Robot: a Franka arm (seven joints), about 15 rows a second.
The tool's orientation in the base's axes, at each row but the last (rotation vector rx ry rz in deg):
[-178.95 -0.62 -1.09]
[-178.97 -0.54 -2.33]
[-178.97 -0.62 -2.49]
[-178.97 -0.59 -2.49]
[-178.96 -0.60 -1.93]
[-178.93 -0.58 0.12]
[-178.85 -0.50 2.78]
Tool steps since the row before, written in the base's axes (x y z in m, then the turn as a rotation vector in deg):
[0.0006 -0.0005 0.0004 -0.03 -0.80 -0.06]
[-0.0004 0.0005 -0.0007 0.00 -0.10 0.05]
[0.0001 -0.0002 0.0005 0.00 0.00 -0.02]
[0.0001 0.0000 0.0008 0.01 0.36 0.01]
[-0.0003 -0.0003 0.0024 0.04 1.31 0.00]
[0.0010 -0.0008 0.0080 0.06 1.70 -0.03]
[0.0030 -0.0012 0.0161 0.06 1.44 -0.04]
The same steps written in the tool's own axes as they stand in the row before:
[0.0006 0.0005 -0.0004 -0.04 0.80 0.04]
[-0.0004 -0.0005 0.0007 0.00 0.10 -0.05]
[0.0001 0.0002 -0.0005 0.00 0.00 0.02]
[0.0001 0.0000 -0.0008 0.01 -0.36 0.00]
[-0.0002 0.0003 -0.0024 0.05 -1.31 0.02]
[0.0010 0.0007 -0.0080 0.07 -1.70 0.06]
[0.0025 0.0009 -0.0162 0.07 -1.44 0.07]

